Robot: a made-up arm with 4 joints.
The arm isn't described. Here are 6 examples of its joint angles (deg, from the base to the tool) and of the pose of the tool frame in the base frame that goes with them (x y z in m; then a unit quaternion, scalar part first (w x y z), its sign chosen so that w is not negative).
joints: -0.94 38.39 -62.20 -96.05
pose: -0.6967 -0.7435 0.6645 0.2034 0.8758 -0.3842 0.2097
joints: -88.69 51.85 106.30 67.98
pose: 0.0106 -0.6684 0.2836 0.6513 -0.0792 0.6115 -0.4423
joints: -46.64 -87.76 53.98 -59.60
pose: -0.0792 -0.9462 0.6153 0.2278 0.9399 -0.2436 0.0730
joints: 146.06 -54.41 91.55 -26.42
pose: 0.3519 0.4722 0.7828 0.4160 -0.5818 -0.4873 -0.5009
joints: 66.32 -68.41 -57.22 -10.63
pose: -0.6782 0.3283 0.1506 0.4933 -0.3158 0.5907 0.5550
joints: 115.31 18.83 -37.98 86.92
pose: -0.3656 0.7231 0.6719 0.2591 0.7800 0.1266 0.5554
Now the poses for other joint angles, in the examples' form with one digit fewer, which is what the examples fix.
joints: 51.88 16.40 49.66 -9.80
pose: -0.540 0.329 0.727 0.705 -0.267 -0.651 0.095
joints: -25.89 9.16 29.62 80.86
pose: -0.439 -0.611 0.809 0.186 -0.187 -0.964 -0.039
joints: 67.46 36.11 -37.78 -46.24
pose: -0.785 0.316 0.763 0.428 0.137 -0.875 -0.180
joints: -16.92 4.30 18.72 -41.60
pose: -0.554 -0.624 0.789 0.535 0.551 -0.570 0.293
